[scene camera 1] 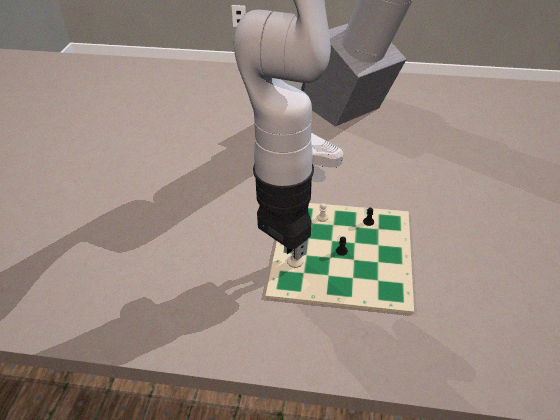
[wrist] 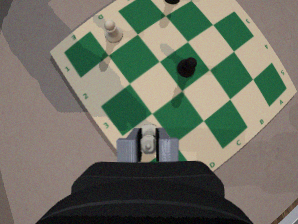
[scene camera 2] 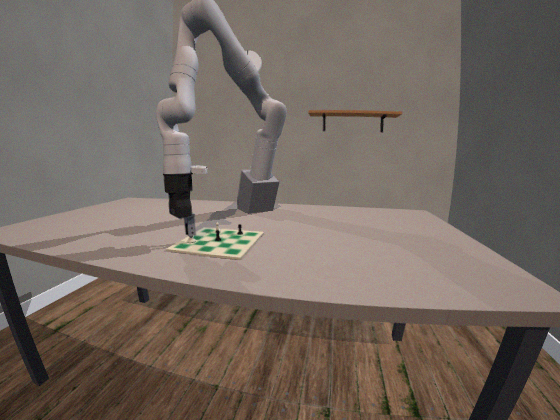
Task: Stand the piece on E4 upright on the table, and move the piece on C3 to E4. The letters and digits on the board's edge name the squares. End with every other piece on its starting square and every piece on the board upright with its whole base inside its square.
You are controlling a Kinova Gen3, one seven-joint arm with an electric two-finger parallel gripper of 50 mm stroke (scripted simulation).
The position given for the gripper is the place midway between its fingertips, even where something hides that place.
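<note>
Chessboard (scene camera 1: 376,273), (wrist: 237,88), (scene camera 2: 232,246). Gripper (scene camera 1: 295,252), (wrist: 148,139), (scene camera 2: 190,234).
</note>
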